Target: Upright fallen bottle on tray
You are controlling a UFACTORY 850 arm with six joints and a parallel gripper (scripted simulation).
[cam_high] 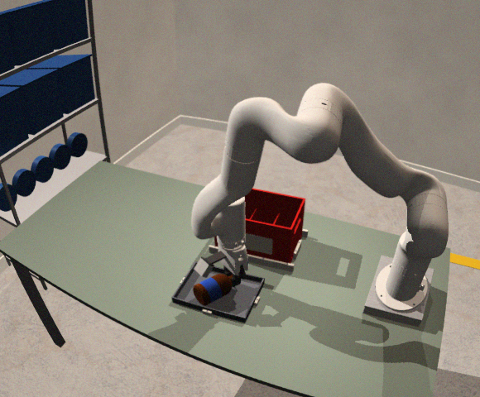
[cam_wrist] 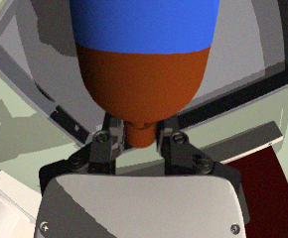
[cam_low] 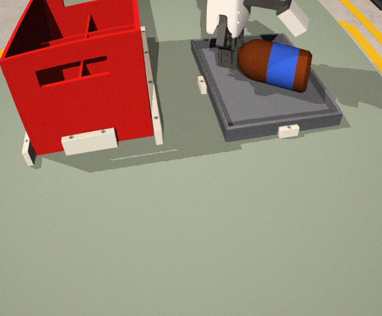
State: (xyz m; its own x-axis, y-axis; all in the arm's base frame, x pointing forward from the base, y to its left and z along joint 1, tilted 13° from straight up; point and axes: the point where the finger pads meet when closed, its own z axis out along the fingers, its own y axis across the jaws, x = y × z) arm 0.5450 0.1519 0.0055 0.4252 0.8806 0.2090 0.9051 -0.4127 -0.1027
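Now: the bottle 2 cm ahead of my hand and 5 cm to the left of it. From my hand the other things lie so: grey tray (3 cm ahead, 5 cm to the left, 3 cm below); red crate (2 cm ahead, 24 cm to the right, 4 cm above).
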